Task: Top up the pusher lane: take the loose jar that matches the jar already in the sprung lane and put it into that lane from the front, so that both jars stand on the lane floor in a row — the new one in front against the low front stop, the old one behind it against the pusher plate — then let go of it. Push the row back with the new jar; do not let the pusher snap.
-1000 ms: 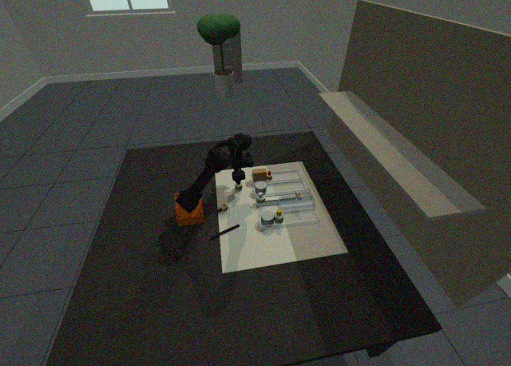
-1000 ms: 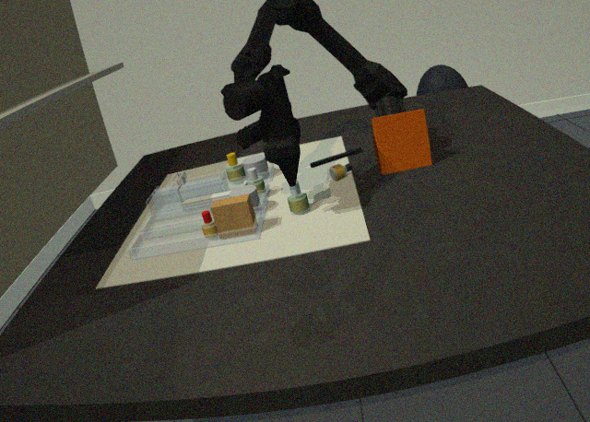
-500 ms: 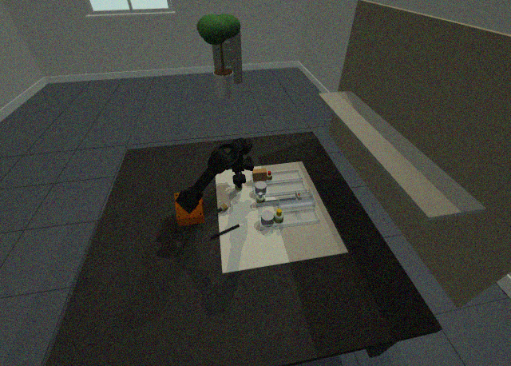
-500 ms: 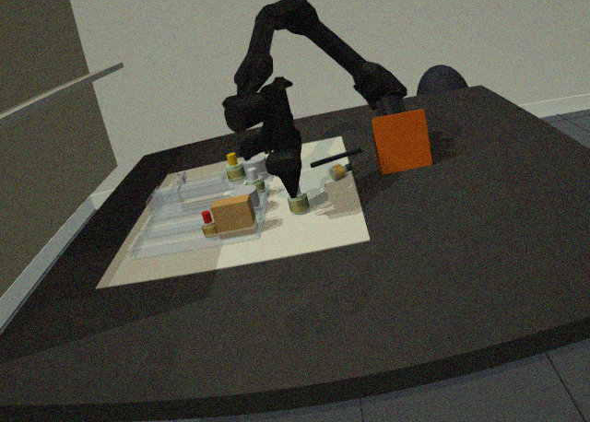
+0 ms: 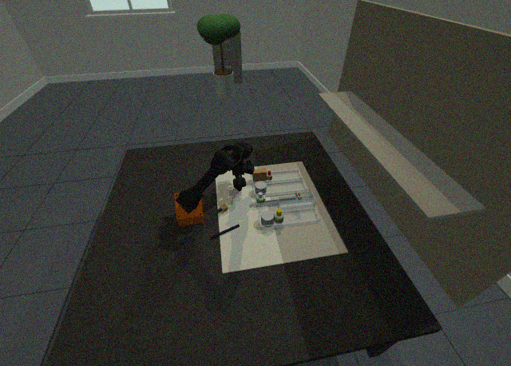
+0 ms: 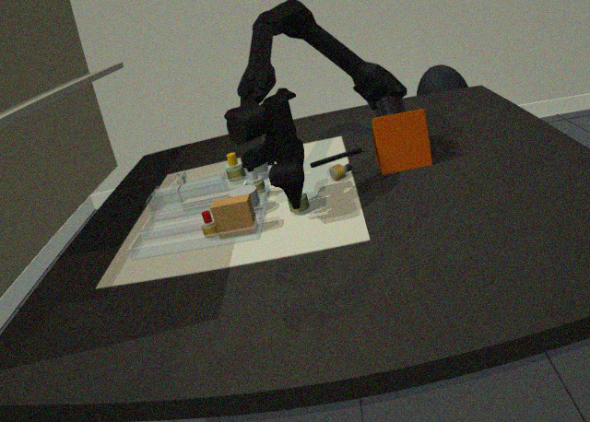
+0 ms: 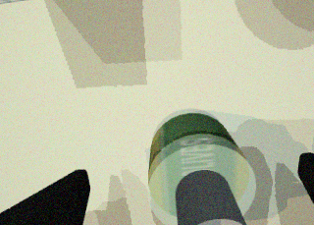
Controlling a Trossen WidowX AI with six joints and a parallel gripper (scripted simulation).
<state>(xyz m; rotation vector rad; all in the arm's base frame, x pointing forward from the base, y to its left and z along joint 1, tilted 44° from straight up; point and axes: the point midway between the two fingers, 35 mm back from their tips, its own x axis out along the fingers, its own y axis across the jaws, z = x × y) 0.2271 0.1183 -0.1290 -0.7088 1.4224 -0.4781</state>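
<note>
My gripper tip is now 120 mm short of the brown box, 60 mm to the right of it and 10 mm below it. Round my gripper tip: black stick: 280 mm to the right, 60 mm behind, 20 mm below; clear lane rack: 260 mm ahead, 120 mm to the right, 10 mm below; pusher plate: 220 mm ahead, 130 mm to the right, 20 mm above.
</note>
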